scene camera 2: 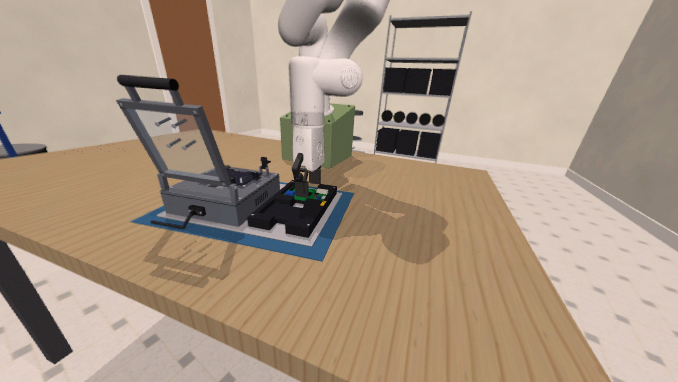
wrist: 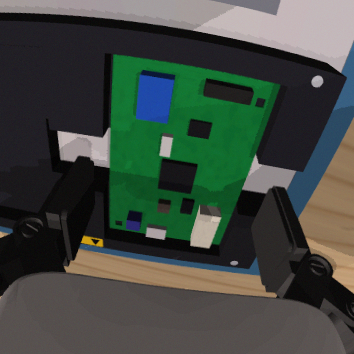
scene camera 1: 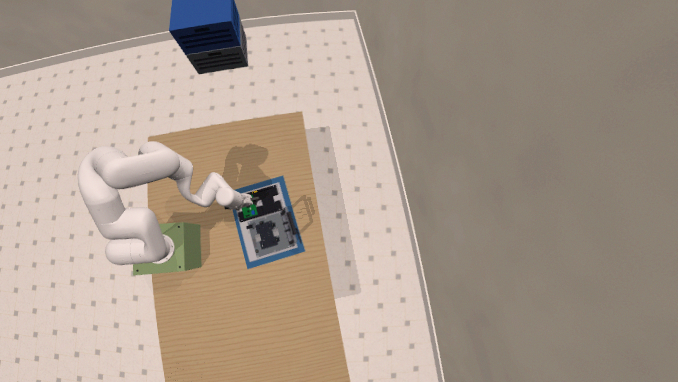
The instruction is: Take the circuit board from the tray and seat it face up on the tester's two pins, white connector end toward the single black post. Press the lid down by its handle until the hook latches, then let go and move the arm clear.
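Frame: origin at the arm's base, x left, y down, z back, level; metres.
Where they show: gripper, between the fingertips: [scene camera 2: 308, 189] [wrist: 178, 194].
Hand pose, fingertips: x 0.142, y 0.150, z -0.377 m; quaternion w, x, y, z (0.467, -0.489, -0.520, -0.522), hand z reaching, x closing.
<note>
After its pixels a point has its place.
The green circuit board [scene camera 1: 249, 211] {x 0.110, y 0.161, z -0.381 m} [scene camera 2: 312, 194] {x 0.152, y 0.163, z -0.375 m} [wrist: 185, 150] {x 0.125, y 0.163, z -0.379 m} lies face up in the black tray [scene camera 1: 272, 200] {x 0.142, y 0.164, z -0.505 m} [scene camera 2: 290, 215] {x 0.152, y 0.164, z -0.490 m} [wrist: 50, 85] {x 0.103, y 0.154, z -0.444 m}. Its white connector end is nearest the palm in the wrist view. My gripper [scene camera 1: 248, 204] {x 0.142, y 0.150, z -0.377 m} [scene camera 2: 308, 187] {x 0.142, y 0.150, z -0.377 m} [wrist: 178, 194] {x 0.142, y 0.150, z -0.377 m} is open and empty, low over the board, one finger beyond each long side near the tray's side notches. The grey tester [scene camera 1: 257, 245] {x -0.066, y 0.121, z -0.402 m} [scene camera 2: 220, 212] {x 0.033, y 0.149, z -0.558 m} stands beside the tray. Its lid [scene camera 2: 160, 106] {x -0.006, y -0.053, z -0.599 m} is raised, handle [scene camera 2: 147, 82] {x -0.005, y -0.086, z -0.609 m} at the top. The black hook [scene camera 2: 265, 162] {x 0.030, y 0.090, z -0.394 m} stands upright. The pins and single post are not distinct.
Tray and tester stand on a blue mat [scene camera 1: 276, 257] {x -0.142, y 0.180, z -0.469 m} [scene camera 2: 327, 245] {x 0.258, y 0.180, z -0.536 m} on the wooden table [scene camera 1: 250, 320] {x -0.417, y 0.182, z -0.281 m} [scene camera 2: 425, 300] {x 0.436, y 0.182, z -0.599 m}. A black cable [scene camera 2: 186, 220] {x -0.019, y 0.161, z -0.593 m} leaves the tester. The green arm base [scene camera 1: 192, 245] {x -0.006, y 0.099, z -0.099 m} [scene camera 2: 341, 135] {x 0.108, y 0.075, z -0.024 m} is behind. The raised lid rises beside the arm.
</note>
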